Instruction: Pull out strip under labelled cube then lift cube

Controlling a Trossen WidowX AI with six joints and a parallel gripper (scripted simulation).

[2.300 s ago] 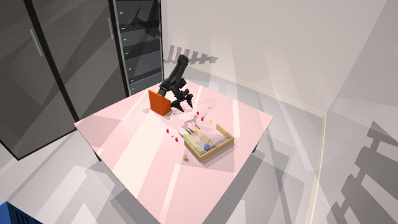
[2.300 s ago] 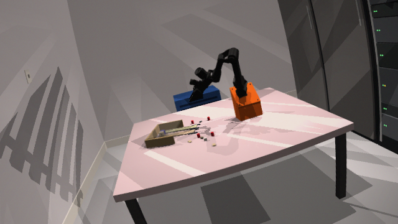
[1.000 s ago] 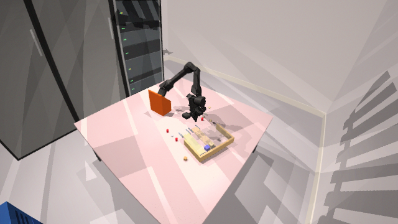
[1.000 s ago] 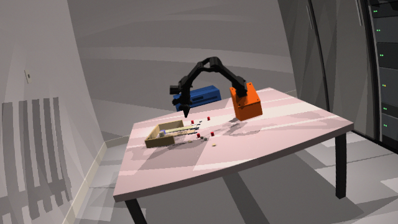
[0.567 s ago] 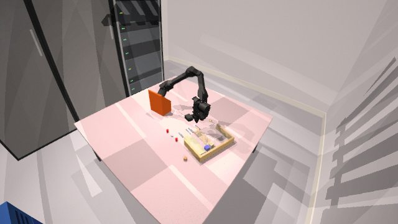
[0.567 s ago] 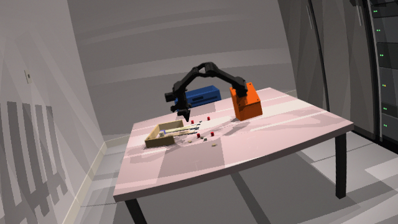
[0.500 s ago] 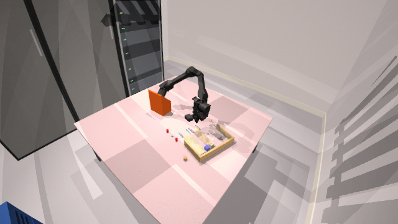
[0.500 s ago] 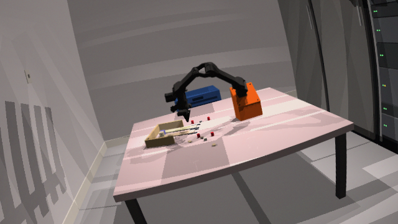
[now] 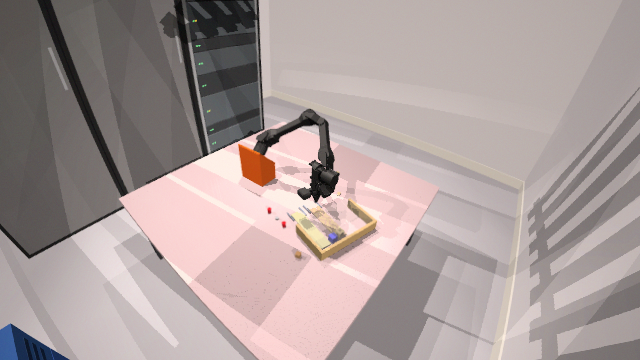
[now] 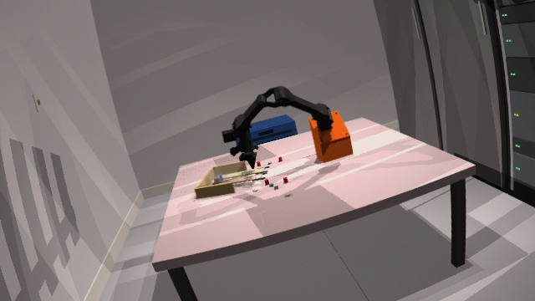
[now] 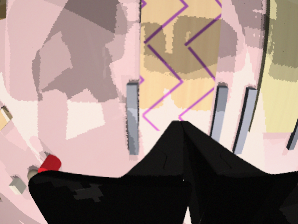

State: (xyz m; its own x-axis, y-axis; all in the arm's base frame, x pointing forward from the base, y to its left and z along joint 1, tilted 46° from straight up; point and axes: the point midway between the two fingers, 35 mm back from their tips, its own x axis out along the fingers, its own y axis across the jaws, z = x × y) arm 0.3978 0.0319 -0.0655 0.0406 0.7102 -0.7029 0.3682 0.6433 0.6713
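My gripper tip is 130 mm to the left of the olive strip, 50 mm short of it and 50 mm above it. Round my gripper tip: tan cube (280 mm to the right, 100 mm ahead, 40 mm below).
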